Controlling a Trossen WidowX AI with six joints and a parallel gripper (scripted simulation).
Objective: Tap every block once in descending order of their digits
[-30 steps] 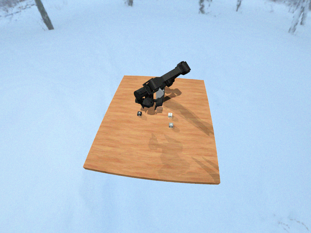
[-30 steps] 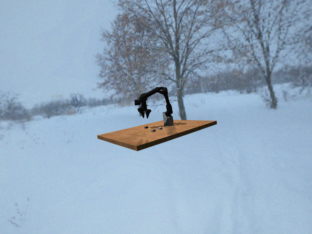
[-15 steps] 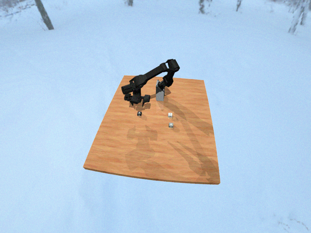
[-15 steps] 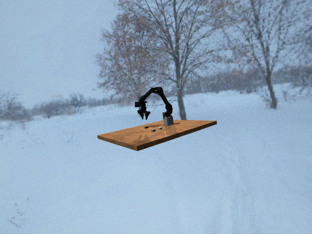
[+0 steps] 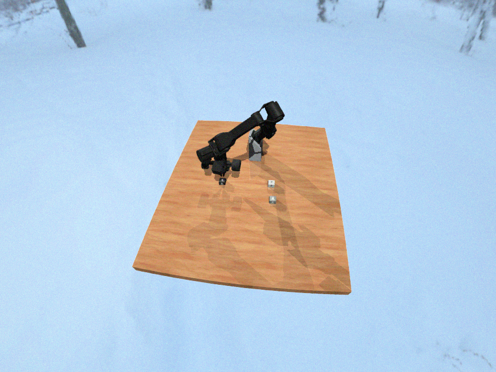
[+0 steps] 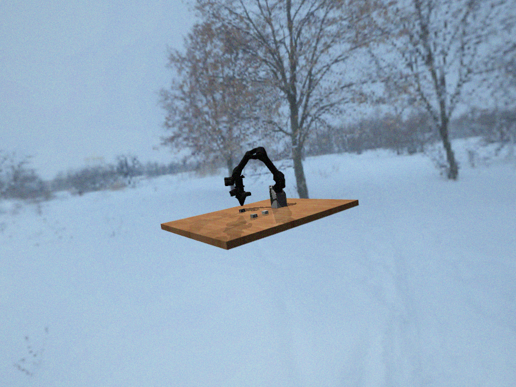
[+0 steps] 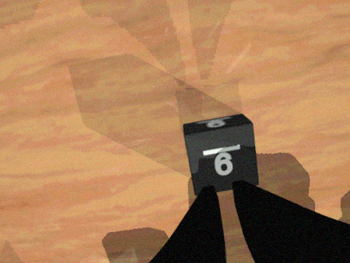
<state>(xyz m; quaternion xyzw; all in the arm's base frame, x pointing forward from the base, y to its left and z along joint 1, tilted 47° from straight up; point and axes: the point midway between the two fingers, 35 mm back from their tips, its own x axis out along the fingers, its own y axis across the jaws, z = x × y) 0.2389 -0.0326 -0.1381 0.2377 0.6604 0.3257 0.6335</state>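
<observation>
Right now the black block is 4 cm below my gripper tip. From my gripper tip the other things lie so: white block: 25 cm to the left, 4 cm below, 3 cm behind; grey block: 27 cm to the left, 7 cm ahead, 4 cm below.
</observation>
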